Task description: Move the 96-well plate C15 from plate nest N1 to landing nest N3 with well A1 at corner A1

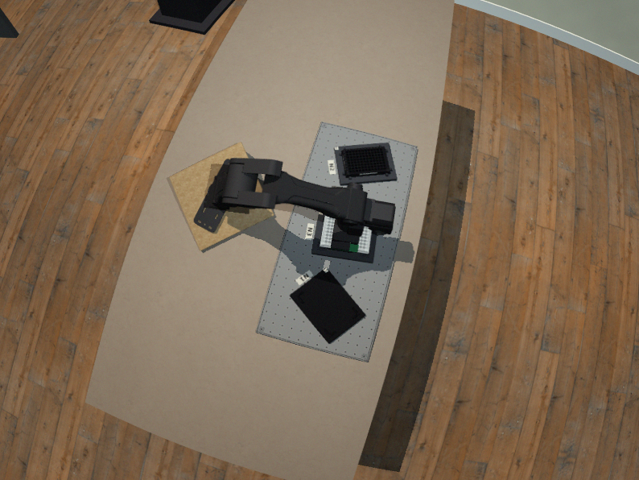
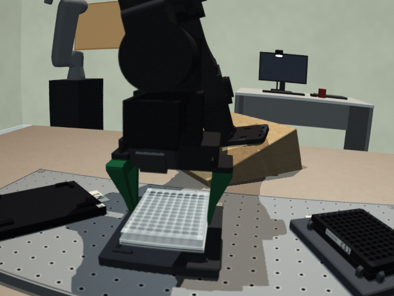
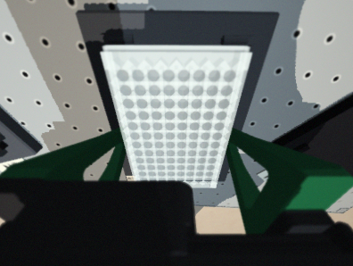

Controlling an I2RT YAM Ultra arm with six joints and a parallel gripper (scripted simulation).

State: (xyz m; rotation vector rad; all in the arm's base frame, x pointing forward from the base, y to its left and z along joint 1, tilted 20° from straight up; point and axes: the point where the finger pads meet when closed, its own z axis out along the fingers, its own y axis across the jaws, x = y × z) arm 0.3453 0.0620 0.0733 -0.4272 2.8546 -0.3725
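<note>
The clear 96-well plate C15 is right at my hand. The rest, counted from my hand: grey landing nest N3: 2 cm below; black nest N1: 3 cm ahead, 19 cm to the right, 2 cm below; black plate C51: 3 cm behind, 23 cm to the left, 1 cm below.
</note>
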